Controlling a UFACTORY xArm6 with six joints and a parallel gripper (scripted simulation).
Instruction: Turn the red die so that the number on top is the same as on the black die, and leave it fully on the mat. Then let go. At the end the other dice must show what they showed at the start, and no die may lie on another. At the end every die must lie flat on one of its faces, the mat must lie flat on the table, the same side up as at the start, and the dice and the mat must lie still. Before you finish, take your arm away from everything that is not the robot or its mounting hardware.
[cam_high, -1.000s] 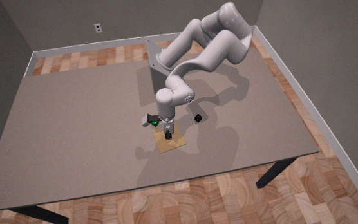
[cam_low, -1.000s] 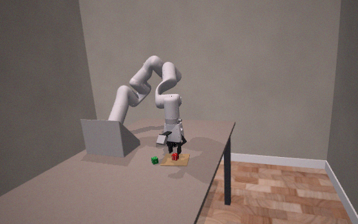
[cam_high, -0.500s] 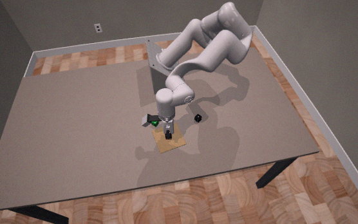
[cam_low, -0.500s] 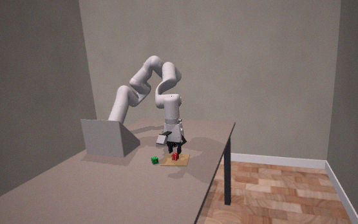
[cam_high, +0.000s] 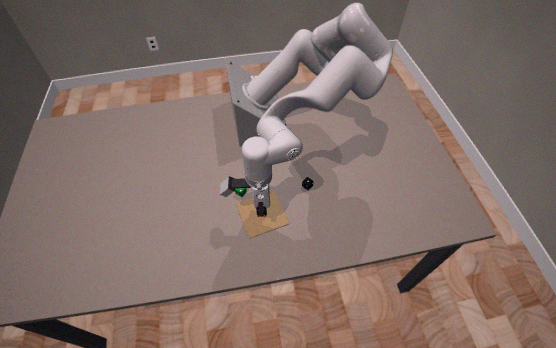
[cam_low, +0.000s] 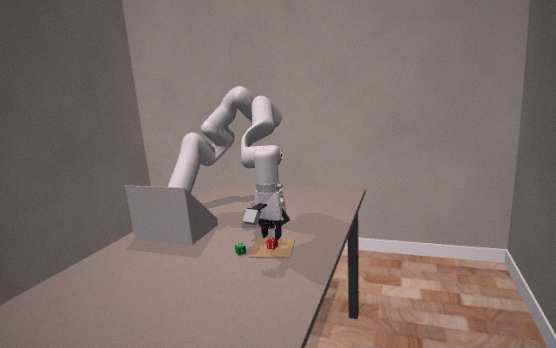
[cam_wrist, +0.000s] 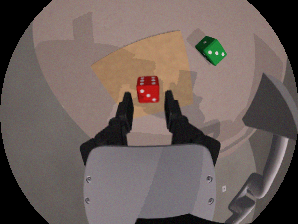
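The red die is 4 cm below my hand. The rest, counted from my hand: black die (18 cm to the left, 6 cm behind, 5 cm below); then green die (10 cm behind, 5 cm to the right, 5 cm below); then tan mat (6 cm below).
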